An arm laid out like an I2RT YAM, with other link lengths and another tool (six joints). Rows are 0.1 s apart.
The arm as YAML. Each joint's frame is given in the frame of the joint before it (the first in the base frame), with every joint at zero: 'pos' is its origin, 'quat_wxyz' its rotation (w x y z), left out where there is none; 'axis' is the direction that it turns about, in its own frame. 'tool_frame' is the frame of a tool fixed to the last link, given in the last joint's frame.
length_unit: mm
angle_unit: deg
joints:
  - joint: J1
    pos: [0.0, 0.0, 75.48]
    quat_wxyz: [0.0, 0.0, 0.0, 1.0]
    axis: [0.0, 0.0, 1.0]
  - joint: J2
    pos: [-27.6, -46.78, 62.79]
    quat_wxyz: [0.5, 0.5, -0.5, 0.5]
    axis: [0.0, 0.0, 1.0]
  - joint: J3
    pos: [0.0, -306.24, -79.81]
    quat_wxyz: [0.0, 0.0, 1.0, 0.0]
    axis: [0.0, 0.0, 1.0]
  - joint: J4
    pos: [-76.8, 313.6, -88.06]
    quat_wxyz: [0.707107, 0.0, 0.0, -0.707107]
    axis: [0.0, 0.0, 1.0]
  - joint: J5
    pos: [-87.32, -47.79, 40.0]
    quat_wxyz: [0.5, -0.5, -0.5, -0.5]
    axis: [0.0, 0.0, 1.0]
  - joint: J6
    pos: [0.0, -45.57, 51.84]
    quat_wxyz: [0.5, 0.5, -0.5, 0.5]
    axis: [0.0, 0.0, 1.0]
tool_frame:
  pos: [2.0, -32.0, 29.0]
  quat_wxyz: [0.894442, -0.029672, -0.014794, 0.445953]
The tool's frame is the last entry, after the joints.
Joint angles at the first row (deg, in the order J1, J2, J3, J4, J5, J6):
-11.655, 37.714, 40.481, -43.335, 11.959, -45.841
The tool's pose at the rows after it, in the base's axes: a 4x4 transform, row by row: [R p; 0 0 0 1], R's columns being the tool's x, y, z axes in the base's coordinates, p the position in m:
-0.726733, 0.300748, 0.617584, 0.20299; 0.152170, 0.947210, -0.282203, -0.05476; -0.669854, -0.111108, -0.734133, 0.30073; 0, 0, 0, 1
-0.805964, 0.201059, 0.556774, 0.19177; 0.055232, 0.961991, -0.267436, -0.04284; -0.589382, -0.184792, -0.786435, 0.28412; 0, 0, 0, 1
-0.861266, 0.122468, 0.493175, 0.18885; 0.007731, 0.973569, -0.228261, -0.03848; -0.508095, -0.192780, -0.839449, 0.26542; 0, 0, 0, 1
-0.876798, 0.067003, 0.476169, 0.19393; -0.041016, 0.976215, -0.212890, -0.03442; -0.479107, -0.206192, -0.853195, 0.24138; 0, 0, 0, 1
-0.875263, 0.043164, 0.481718, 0.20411; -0.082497, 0.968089, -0.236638, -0.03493; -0.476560, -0.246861, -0.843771, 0.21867; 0, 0, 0, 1
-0.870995, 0.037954, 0.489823, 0.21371; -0.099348, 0.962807, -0.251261, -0.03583; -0.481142, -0.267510, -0.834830, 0.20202; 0, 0, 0, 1
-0.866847, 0.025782, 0.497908, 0.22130; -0.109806, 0.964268, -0.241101, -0.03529; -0.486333, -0.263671, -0.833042, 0.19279; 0, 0, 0, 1
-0.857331, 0.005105, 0.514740, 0.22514; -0.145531, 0.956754, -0.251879, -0.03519; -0.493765, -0.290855, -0.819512, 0.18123; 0, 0, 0, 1
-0.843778, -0.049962, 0.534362, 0.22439; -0.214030, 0.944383, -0.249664, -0.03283; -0.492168, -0.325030, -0.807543, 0.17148; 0, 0, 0, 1
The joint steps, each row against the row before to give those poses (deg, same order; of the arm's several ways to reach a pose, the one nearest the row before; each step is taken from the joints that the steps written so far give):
3.485, -1.415, -2.902, -6.551, 2.881, -4.351
3.034, -1.760, -1.864, -4.883, 1.464, -3.831
0.209, 0.569, -1.576, -2.670, -1.848, -2.901
0.909, 0.589, -3.796, 3.066, -0.365, -2.134
0.251, 1.613, -4.069, 6.432, 1.469, -2.287
0.078, 2.365, -2.678, 5.818, 0.854, -0.965
0.006, 2.138, -1.134, 3.734, -0.628, -0.579
-0.009, 0.725, -2.389, 4.553, 0.536, -2.166
0.000, -1.111, -2.613, 3.112, -0.270, -4.133

